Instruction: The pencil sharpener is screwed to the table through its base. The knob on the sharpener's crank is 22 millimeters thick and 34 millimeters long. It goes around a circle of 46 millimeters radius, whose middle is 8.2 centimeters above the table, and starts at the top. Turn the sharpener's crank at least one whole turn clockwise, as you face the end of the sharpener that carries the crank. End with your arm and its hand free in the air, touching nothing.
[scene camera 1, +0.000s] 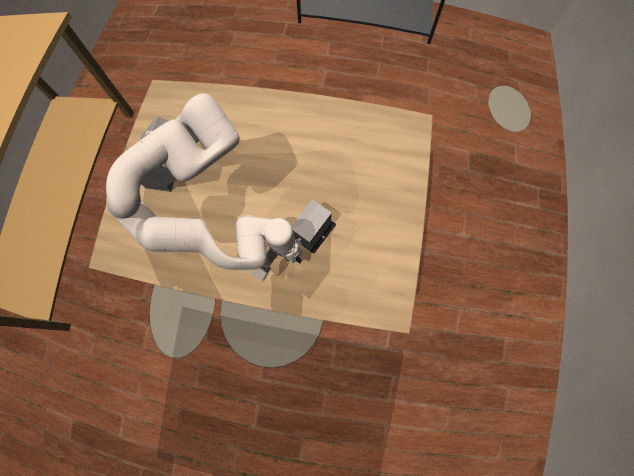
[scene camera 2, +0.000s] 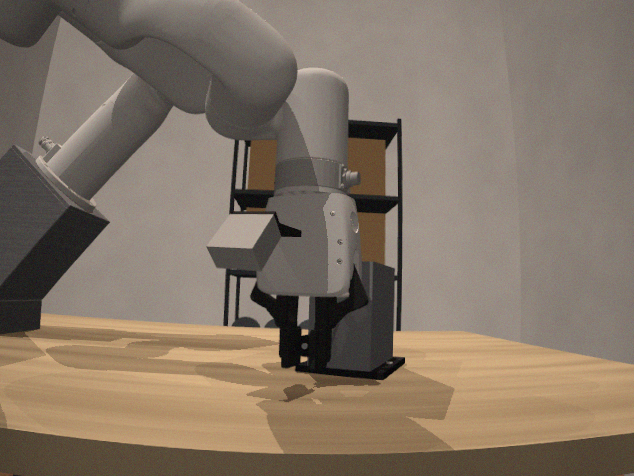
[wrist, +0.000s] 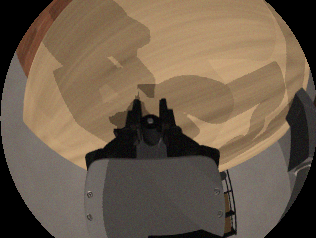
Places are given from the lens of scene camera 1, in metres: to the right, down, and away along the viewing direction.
grey pencil sharpener (scene camera 1: 311, 228): -0.02, -0.03, 1.24
